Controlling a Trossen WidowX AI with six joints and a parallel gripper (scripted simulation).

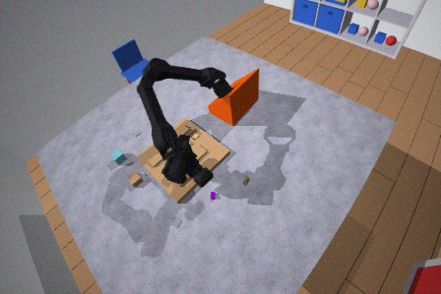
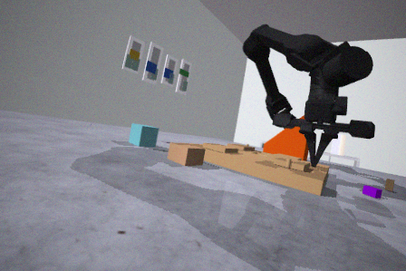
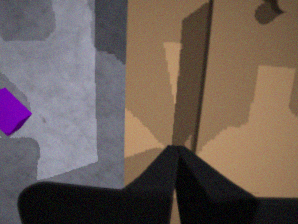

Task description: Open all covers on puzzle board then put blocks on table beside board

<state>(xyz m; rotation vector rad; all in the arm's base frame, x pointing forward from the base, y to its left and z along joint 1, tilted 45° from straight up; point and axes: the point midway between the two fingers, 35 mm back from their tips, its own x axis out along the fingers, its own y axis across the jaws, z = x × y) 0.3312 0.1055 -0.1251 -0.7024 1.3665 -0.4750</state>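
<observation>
Right now the tan puzzle board is 130 mm to the right of my gripper tip, 10 mm below it and 10 mm behind it. Round my gripper tip: cyan block (320 mm to the right, 210 mm ahead); small brown block (150 mm to the left, 140 mm behind, 20 mm below); purple block (110 mm to the left, 20 mm below).
</observation>
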